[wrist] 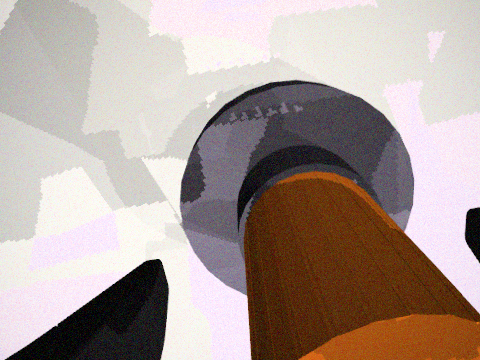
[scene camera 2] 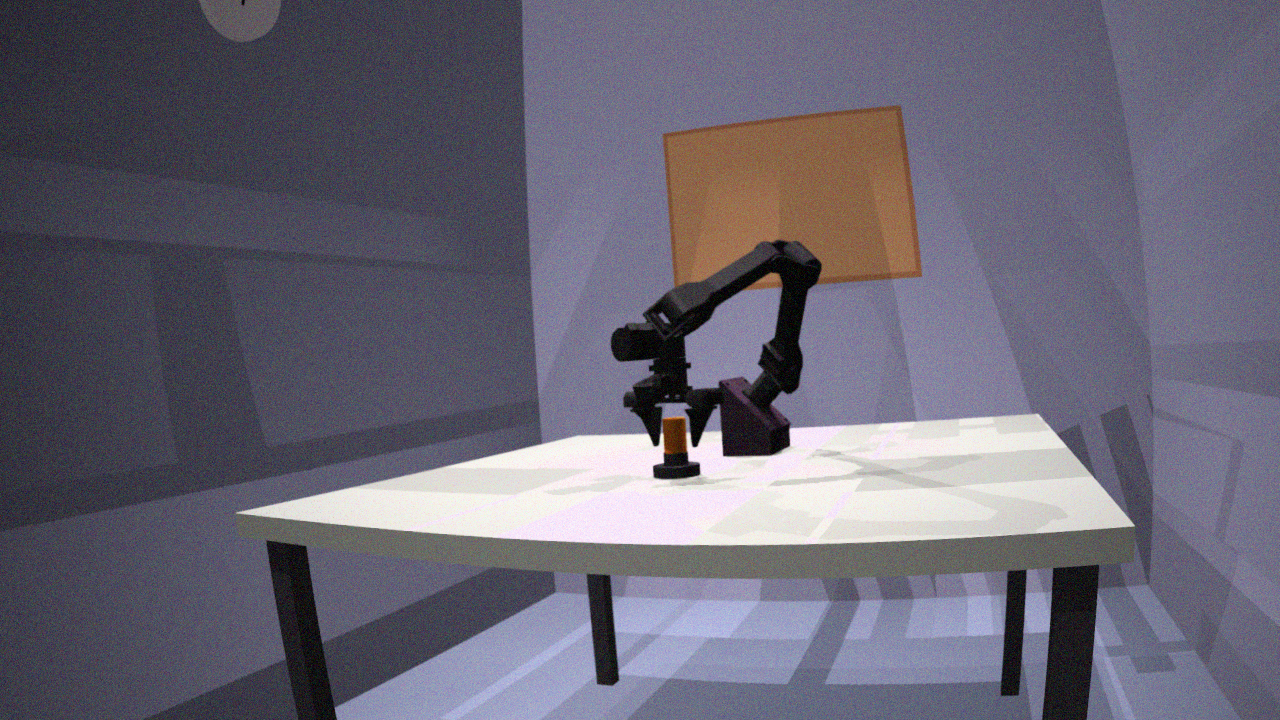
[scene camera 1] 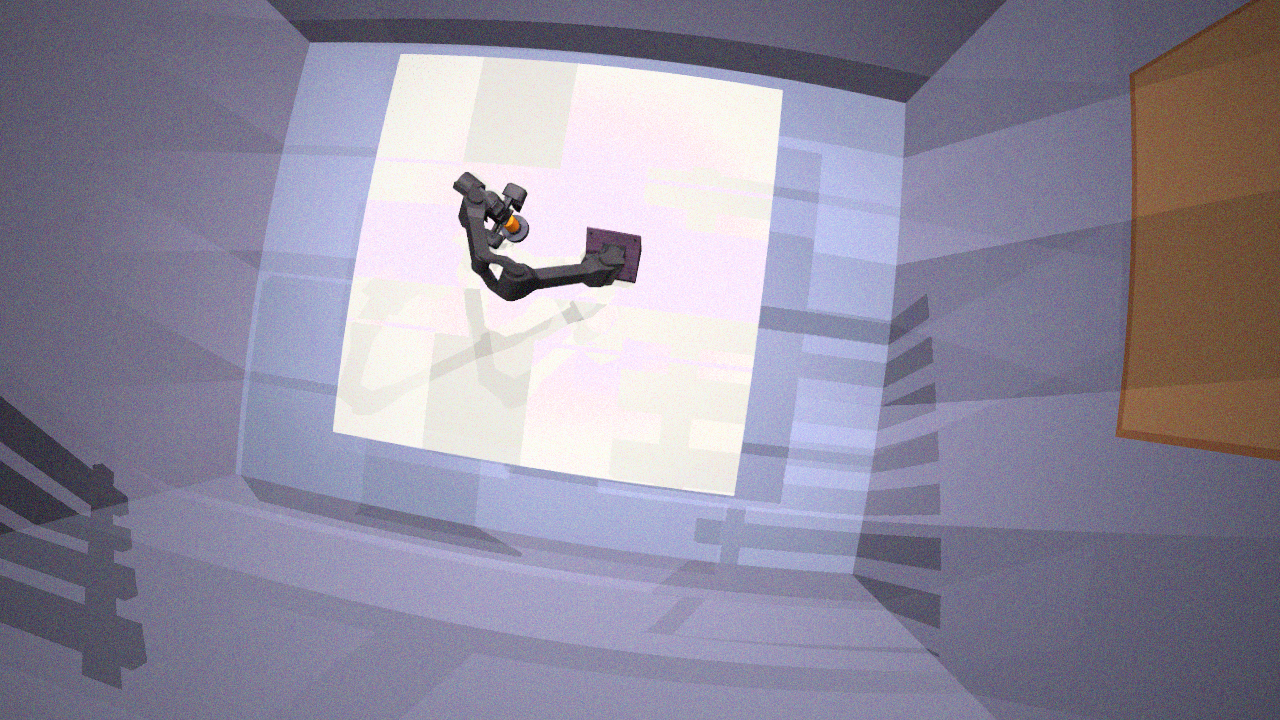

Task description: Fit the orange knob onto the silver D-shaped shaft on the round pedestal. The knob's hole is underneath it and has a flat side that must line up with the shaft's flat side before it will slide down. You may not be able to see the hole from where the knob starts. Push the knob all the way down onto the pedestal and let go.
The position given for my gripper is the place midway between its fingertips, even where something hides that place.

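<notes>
My gripper (scene camera 2: 675, 447), (wrist: 318, 250), (scene camera 1: 511, 224) is open and holding nothing. There's also an orange knob (scene camera 2: 674, 429), (wrist: 324, 264), and I can see a round pedestal (scene camera 2: 676, 465), (wrist: 266, 134).
</notes>
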